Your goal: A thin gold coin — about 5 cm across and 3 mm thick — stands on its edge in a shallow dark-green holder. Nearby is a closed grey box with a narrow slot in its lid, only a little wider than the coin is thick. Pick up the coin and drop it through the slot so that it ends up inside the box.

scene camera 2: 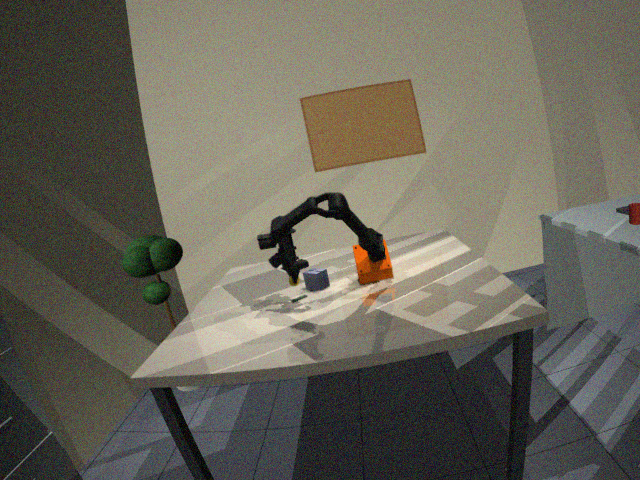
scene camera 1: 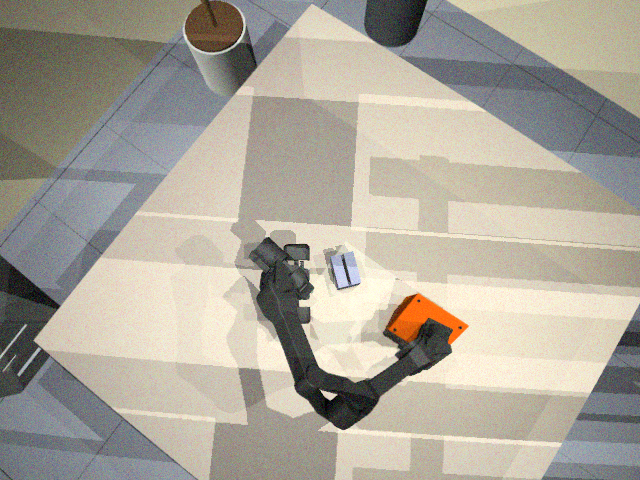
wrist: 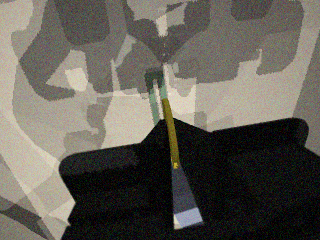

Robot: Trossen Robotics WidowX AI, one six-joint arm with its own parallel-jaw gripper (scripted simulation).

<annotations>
My gripper (scene camera 1: 299, 286) holds a thin gold coin.
</annotations>
